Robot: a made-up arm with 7 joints.
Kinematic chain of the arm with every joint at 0, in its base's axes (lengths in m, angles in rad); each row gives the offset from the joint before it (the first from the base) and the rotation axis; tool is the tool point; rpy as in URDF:
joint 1: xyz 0 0 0.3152 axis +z
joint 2: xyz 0 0 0 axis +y
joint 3: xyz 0 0 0.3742 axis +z
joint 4: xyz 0.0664 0 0 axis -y
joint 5: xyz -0.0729 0 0.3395 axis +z
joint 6: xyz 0 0 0 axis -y
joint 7: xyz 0.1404 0 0 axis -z
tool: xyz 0 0 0 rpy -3.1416 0 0
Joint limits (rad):
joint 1: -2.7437..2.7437
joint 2: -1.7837..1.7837
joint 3: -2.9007..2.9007
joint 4: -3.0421..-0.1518
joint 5: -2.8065..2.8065
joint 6: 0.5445..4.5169
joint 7: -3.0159..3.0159
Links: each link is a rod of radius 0.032 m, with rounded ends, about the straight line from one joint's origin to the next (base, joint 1, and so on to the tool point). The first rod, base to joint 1, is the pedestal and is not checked.
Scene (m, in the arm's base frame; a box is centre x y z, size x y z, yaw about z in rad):
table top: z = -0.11
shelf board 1: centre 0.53 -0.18 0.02 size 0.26 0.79 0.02 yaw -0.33
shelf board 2: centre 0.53 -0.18 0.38 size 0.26 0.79 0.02 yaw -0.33
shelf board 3: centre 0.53 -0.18 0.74 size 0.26 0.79 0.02 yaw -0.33
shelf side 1: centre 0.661 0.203 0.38 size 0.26 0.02 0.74 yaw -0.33
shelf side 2: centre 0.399 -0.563 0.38 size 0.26 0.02 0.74 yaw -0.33
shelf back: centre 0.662 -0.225 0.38 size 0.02 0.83 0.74 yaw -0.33
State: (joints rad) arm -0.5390 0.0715 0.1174 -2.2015 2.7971 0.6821 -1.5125
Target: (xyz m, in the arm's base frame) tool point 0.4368 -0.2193 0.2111
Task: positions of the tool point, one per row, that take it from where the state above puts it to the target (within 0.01 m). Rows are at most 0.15 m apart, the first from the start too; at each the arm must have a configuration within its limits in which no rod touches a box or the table.
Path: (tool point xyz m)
1: 0.4221 -0.1623 0.5593
2: 0.3436 -0.1358 0.5593
3: 0.2695 -0.1072 0.5417
4: 0.3011 -0.1467 0.4327
5: 0.2986 -0.1650 0.3179
6: 0.2651 -0.1605 0.2111
7: 0.3514 -0.1959 0.2104
8: 0.4368 -0.2193 0.2111

